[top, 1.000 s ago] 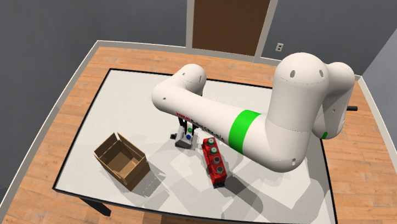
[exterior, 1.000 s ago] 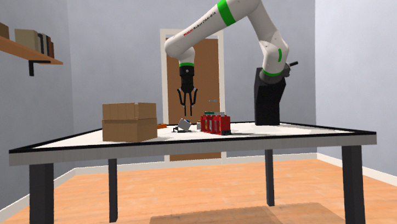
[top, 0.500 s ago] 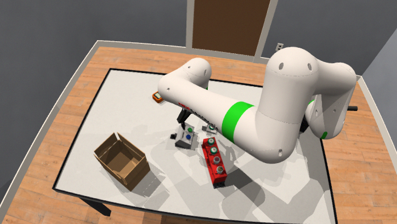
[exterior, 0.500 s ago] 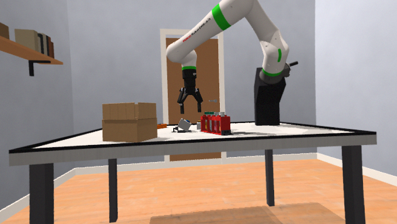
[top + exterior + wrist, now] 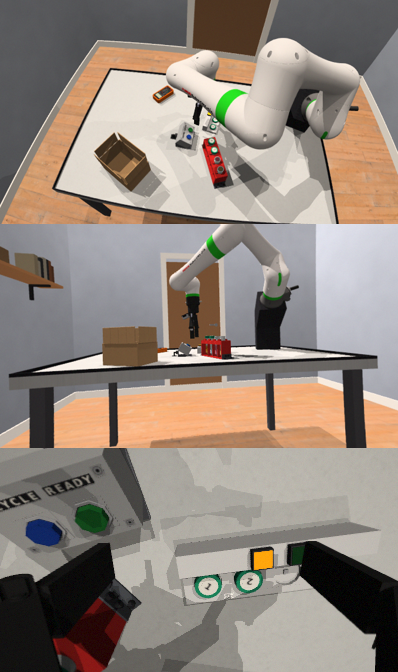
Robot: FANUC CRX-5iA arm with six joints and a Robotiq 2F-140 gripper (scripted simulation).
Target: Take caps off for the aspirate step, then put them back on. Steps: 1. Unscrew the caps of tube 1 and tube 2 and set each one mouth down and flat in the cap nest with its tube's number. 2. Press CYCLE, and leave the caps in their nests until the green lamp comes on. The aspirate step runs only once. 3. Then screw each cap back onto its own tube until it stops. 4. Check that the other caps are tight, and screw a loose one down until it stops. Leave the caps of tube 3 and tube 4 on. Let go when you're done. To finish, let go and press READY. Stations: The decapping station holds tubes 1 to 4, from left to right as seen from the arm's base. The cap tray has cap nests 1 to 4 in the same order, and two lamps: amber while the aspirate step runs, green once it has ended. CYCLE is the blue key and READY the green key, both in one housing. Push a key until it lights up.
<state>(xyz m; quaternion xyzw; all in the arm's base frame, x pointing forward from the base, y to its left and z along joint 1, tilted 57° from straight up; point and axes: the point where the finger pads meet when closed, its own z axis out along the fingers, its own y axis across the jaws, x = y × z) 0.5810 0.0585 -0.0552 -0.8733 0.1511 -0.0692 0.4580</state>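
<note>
Now: hand 7 cm past the cap 1 and 10 cm above it. Also, from my hand: key housing (6 cm ahead, 11 cm to the left, 6 cm below); then cap 2 (8 cm behind, 5 cm to the right, 10 cm below); then green key (4 cm ahead, 9 cm to the left, 5 cm below).
</note>
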